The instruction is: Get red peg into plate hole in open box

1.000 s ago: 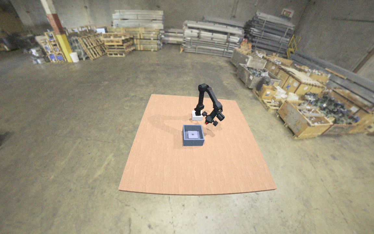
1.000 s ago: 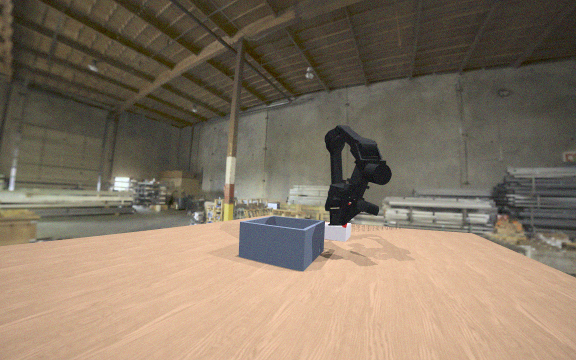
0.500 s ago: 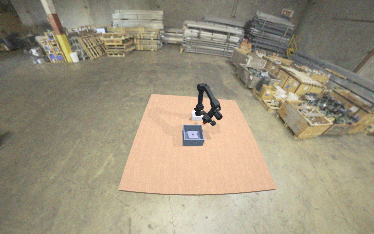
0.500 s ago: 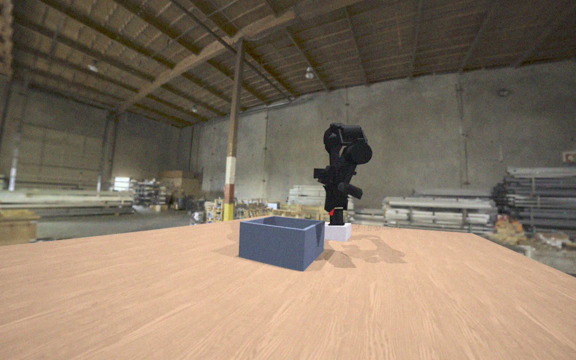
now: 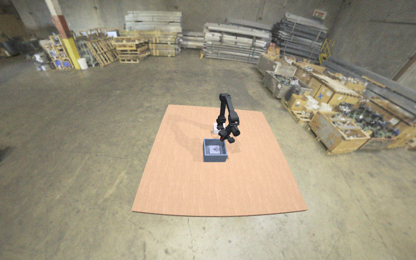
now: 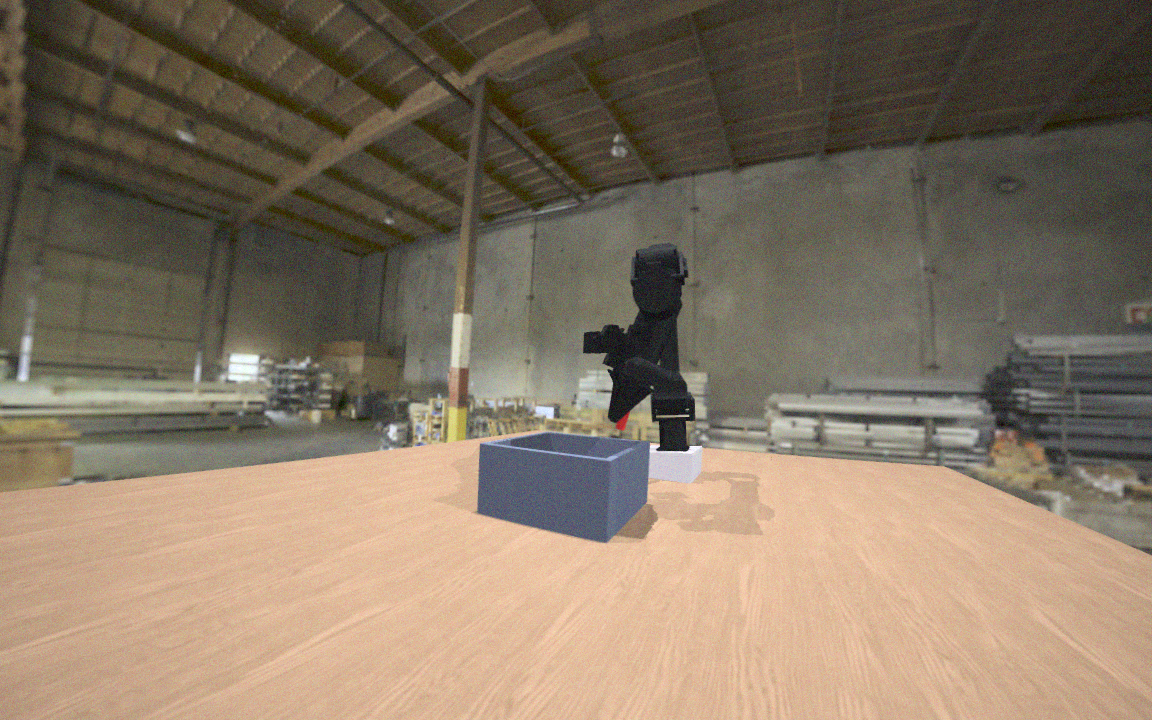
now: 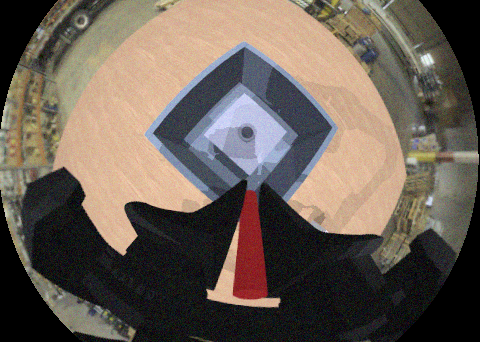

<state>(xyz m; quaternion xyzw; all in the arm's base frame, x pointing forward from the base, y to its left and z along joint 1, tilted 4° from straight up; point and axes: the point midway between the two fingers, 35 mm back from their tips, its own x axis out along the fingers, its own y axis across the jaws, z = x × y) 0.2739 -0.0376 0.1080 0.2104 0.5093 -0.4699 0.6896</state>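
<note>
My gripper tip is 10 mm past the red peg, 20 mm to the right of it and 30 mm below it. The rest, counted from my gripper tip: grey plate 30 mm ahead, 50 mm to the right, 90 mm below; blue box 30 mm ahead, 50 mm to the right, 110 mm below.
</note>
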